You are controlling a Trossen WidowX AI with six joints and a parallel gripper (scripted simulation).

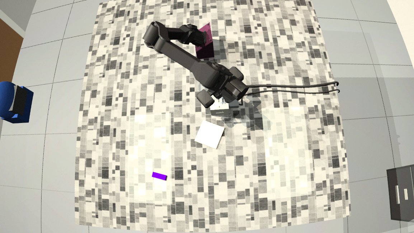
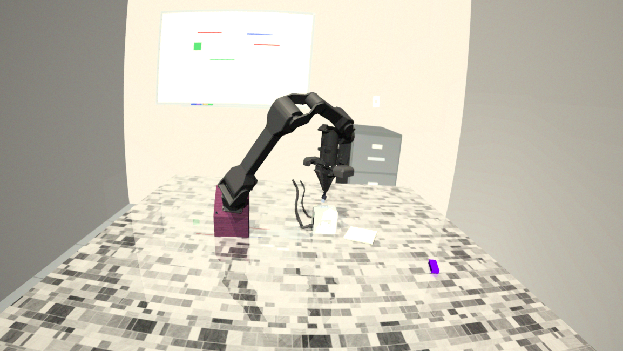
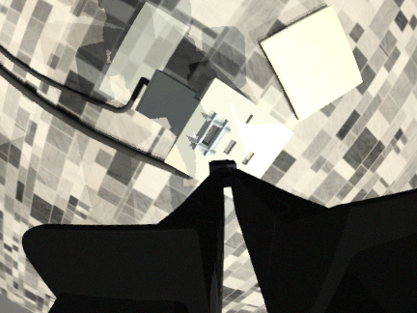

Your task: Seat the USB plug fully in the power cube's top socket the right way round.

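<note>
My gripper tip is now 20 mm above the dark USB plug. From my gripper tip the other things lie so: flat white pad: 130 mm below, 130 mm ahead, 60 mm to the right; then purple block: 310 mm ahead, 270 mm to the right, 130 mm below.
</note>
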